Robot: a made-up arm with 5 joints.
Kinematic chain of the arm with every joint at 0, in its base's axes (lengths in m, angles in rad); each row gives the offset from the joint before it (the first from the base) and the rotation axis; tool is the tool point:
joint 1: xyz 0 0 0.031 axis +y
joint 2: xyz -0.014 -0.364 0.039 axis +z
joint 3: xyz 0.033 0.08 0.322 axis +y
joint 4: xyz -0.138 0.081 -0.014 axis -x
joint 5: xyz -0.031 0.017 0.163 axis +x
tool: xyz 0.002 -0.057 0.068
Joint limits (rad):
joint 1: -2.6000..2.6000
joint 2: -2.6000..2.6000
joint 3: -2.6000..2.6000
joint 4: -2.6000..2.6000
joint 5: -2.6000..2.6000
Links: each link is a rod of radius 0.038 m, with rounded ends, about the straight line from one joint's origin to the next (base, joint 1, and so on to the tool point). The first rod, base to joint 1, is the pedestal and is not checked.
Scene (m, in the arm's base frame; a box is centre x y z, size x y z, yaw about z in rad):
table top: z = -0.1
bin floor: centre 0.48 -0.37 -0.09 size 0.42 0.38 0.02 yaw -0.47
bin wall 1: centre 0.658 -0.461 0 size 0.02 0.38 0.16 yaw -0.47
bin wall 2: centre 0.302 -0.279 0 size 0.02 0.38 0.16 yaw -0.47
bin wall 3: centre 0.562 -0.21 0 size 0.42 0.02 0.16 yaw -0.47
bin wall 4: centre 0.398 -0.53 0 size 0.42 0.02 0.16 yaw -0.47
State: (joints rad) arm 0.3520 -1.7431 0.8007 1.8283 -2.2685
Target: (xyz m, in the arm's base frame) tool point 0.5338 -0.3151 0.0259
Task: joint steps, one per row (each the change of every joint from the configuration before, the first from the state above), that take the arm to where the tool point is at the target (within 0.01 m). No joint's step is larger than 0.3 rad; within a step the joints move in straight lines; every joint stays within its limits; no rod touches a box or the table.
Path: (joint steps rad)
1: 0.2510 -0.0953 0.0242 -0.0899 0.0672
2: 0.2509 -0.0953 0.0243 -0.0900 0.0671

